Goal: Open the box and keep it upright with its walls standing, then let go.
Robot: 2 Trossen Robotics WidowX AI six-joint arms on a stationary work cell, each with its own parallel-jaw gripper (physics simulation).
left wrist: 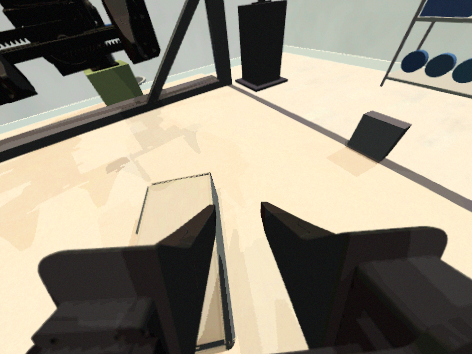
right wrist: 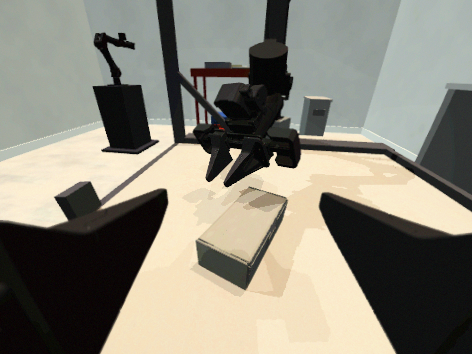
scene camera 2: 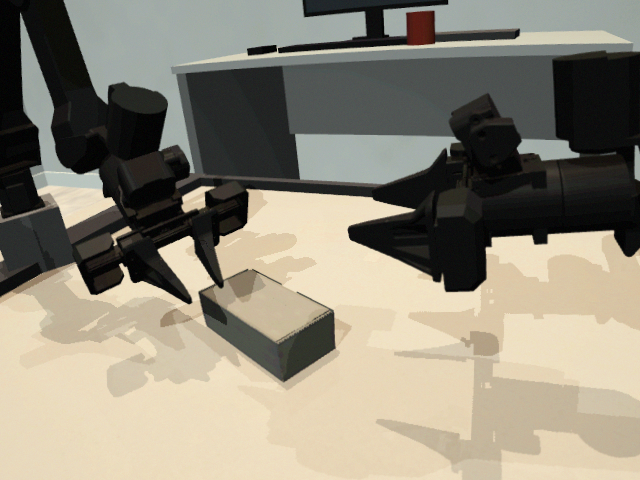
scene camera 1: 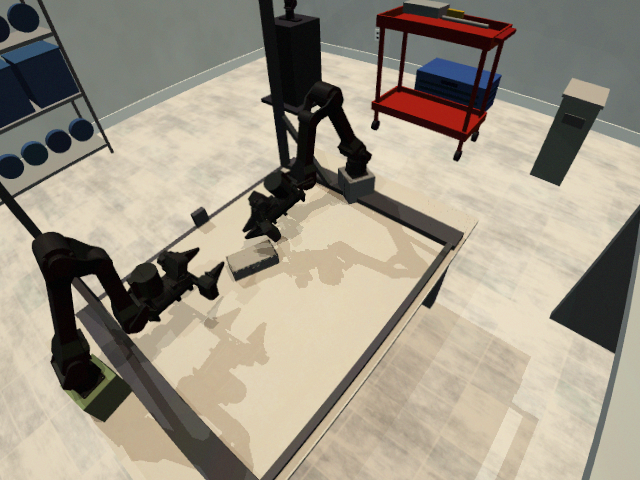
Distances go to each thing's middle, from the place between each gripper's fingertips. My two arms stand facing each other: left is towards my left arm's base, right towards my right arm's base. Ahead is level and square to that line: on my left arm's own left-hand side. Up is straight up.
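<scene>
With the dark cube (left wrist: 376,135) as my reference, my left hand is 5 cm above it, 24 cm past it and 2 cm to the left of it.
My right hand is 13 cm above the dark cube, and it is also 29 cm past the cube and 12 cm to the right of it.
</scene>
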